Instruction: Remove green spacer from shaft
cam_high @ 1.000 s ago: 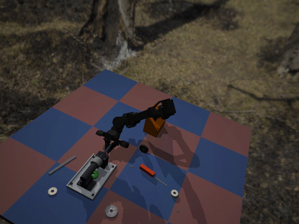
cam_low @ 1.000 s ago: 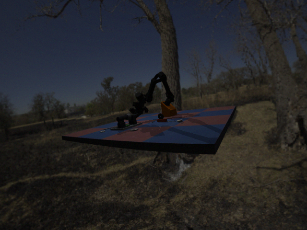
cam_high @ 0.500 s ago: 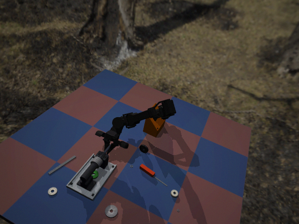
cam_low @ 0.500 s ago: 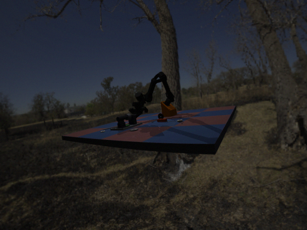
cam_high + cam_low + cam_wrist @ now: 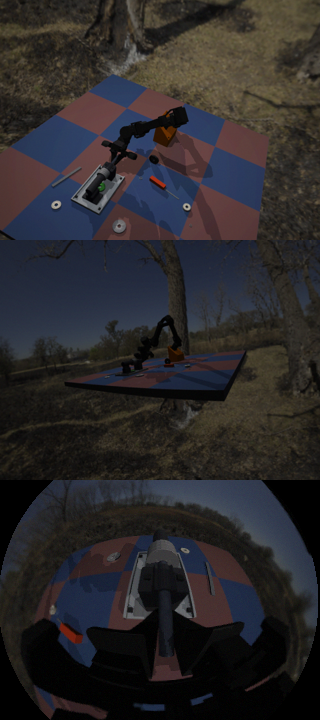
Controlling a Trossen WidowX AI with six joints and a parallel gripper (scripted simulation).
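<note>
My gripper tip is now 110 mm short of the green spacer and 40 mm above it. Also, from my gripper tip: dark shaft 30 mm ahead, 30 mm above; then grey bar 170 mm to the right, 140 mm ahead, 50 mm below; then black wheel 170 mm behind, 160 mm to the left, 30 mm below.
</note>
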